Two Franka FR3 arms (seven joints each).
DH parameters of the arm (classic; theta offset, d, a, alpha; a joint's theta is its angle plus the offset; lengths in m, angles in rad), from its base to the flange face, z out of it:
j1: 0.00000 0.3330 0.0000 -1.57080
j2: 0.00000 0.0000 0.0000 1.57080
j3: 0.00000 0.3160 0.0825 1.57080
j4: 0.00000 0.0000 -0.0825 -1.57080
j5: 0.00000 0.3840 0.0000 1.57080
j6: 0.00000 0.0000 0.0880 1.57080
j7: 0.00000 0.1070 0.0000 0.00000
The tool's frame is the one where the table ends.
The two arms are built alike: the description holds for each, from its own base.
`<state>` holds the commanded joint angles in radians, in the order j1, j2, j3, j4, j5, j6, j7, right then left.
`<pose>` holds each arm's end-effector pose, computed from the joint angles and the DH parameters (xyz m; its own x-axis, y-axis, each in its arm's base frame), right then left.
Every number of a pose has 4 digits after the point.
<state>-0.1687 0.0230 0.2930 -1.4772 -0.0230 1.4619 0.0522 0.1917 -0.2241 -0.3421 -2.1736 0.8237 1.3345 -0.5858</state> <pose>0.5468 0.0635 0.6467 0.9969 0.0696 -0.0364 0.0703 -0.9974 0.0182 0.4314 0.0186 0.4941 0.9184 0.3952 -0.0177 0.1701 -0.4350 -0.8842</pose>
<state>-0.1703 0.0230 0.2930 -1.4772 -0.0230 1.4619 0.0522 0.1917 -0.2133 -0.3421 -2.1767 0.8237 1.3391 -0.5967</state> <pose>0.5469 0.0626 0.6467 0.9970 0.0680 -0.0364 0.0687 -0.9975 0.0182 0.4331 0.0188 0.4882 0.9176 0.3970 -0.0195 0.1691 -0.4342 -0.8848</pose>
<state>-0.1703 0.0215 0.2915 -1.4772 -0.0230 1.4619 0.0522 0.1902 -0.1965 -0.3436 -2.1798 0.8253 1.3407 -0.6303</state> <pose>0.5466 0.0619 0.6474 0.9972 0.0665 -0.0349 0.0672 -0.9976 0.0186 0.4354 0.0181 0.4798 0.9133 0.4072 -0.0073 0.1815 -0.4229 -0.8878</pose>
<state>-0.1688 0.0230 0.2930 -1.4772 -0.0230 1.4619 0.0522 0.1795 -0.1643 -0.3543 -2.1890 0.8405 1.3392 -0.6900</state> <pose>0.5469 0.0634 0.6467 0.9969 0.0695 -0.0364 0.0702 -0.9974 0.0182 0.4390 0.0111 0.4634 0.9130 0.4077 0.0142 0.1894 -0.3930 -0.8998</pose>
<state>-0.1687 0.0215 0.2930 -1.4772 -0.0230 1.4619 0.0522 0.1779 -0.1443 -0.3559 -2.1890 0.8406 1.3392 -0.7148</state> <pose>0.5464 0.0636 0.6474 0.9970 0.0696 -0.0349 0.0703 -0.9974 0.0186 0.4416 0.0101 0.4547 0.9099 0.4144 0.0172 0.1930 -0.3863 -0.9020</pose>
